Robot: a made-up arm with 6 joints.
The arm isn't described. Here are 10 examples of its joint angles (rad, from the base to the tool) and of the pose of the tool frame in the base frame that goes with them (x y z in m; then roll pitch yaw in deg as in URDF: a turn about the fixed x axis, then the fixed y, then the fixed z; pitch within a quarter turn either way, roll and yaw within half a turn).
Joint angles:
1: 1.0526 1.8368 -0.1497 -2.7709 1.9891 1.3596
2: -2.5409 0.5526 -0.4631 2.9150 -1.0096 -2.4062
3: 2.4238 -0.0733 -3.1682 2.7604 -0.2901 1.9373
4: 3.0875 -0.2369 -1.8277 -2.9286 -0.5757 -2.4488
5: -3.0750 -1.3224 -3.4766 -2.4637 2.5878 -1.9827
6: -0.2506 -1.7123 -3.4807 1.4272 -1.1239 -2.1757
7: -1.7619 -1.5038 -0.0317 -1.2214 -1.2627 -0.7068
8: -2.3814 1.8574 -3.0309 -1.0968 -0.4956 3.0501
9: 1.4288 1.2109 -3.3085 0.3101 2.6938 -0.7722
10: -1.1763 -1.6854 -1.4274 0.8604 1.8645 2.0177
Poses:
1: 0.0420 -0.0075 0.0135 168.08 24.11 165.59
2: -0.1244 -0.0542 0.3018 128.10 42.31 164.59
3: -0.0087 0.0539 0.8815 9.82 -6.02 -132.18
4: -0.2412 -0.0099 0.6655 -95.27 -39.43 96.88
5: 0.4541 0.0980 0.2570 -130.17 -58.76 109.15
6: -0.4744 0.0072 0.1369 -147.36 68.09 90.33
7: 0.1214 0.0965 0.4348 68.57 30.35 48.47
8: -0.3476 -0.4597 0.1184 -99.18 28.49 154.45
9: 0.0376 0.4847 0.3770 -145.58 11.05 143.24
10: -0.0361 0.2973 0.5634 -109.91 25.52 -116.58
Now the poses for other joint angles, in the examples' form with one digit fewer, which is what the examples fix.
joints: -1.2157 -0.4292 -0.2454 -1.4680 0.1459 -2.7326
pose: 0.113 -0.140 0.363 -143.0 11.6 172.0
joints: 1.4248 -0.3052 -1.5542 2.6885 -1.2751 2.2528
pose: 0.068 0.142 0.597 137.9 -0.2 132.7
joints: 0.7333 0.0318 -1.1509 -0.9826 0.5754 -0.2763
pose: 0.290 0.273 0.486 129.7 1.7 97.4
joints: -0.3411 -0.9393 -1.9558 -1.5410 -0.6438 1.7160
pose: -0.158 0.173 0.765 34.4 -18.9 169.3
